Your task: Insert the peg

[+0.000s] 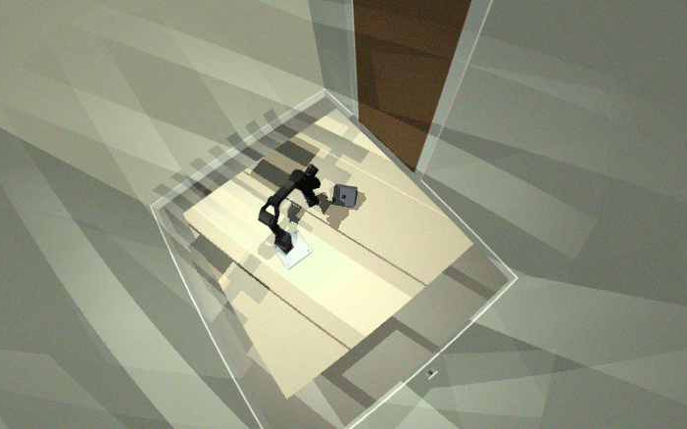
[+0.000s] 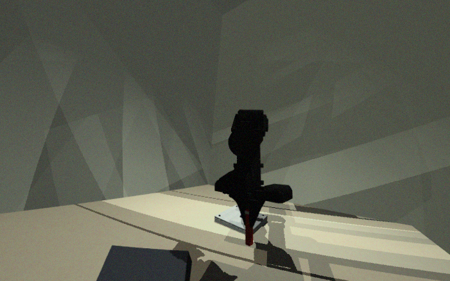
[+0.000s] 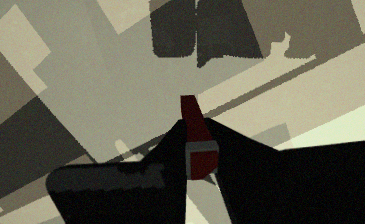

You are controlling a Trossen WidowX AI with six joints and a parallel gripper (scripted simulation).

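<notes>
My gripper tip is now 160 mm short of the panel, 130 mm to the left of it and 60 mm above it. Round my gripper tip: red peg 20 mm above.
</notes>
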